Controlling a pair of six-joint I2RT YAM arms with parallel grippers.
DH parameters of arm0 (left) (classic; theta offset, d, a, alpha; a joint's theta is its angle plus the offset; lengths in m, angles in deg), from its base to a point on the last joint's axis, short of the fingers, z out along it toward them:
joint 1: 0 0.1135 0.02 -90
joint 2: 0 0 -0.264 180
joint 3: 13.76 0 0.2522 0
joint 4: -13.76 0 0.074 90
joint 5: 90 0 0 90
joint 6: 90 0.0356 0 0
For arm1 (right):
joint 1: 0 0.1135 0.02 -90
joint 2: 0 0 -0.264 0
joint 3: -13.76 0 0.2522 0
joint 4: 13.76 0 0.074 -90
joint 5: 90 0 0 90
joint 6: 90 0.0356 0 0
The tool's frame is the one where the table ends.
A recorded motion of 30 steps. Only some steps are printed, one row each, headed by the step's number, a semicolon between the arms.
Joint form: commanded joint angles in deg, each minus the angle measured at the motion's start. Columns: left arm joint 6, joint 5, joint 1, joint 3, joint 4, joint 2; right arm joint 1, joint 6, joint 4, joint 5, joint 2, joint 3.
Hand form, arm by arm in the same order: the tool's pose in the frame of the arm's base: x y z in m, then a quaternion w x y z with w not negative. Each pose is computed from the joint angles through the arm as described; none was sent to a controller.
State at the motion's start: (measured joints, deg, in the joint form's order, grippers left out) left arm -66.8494 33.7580 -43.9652 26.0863 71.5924 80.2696; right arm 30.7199 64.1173 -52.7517 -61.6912 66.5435 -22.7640
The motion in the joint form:
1: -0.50 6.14 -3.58 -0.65 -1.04 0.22; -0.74 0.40 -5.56 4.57 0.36 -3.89
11: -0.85 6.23 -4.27 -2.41 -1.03 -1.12; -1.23 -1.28 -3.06 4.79 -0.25 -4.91
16: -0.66 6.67 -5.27 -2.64 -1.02 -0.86; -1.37 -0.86 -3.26 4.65 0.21 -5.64
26: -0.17 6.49 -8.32 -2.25 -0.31 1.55; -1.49 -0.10 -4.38 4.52 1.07 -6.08
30: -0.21 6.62 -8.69 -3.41 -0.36 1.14; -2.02 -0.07 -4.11 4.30 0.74 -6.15
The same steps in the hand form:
1: 0.1610 -0.2098 0.2345 0.22853 0.16969 0.60721 -0.74181; 0.1851 0.1413 0.2728 0.27634 -0.21635 0.60748 0.71260
11: 0.1537 -0.2064 0.2313 0.21939 0.17091 0.60915 -0.74269; 0.1872 0.1401 0.2768 0.28618 -0.21760 0.60987 0.70626
16: 0.1498 -0.2091 0.2291 0.20949 0.17882 0.60994 -0.74304; 0.1894 0.1408 0.2795 0.28628 -0.21750 0.60841 0.70751
26: 0.1419 -0.2210 0.2222 0.18782 0.19289 0.61238 -0.74331; 0.1918 0.1416 0.2804 0.28548 -0.21662 0.60637 0.70985
30: 0.1380 -0.2189 0.2182 0.18075 0.19338 0.61658 -0.74146; 0.1924 0.1395 0.2816 0.28807 -0.21567 0.60665 0.70886

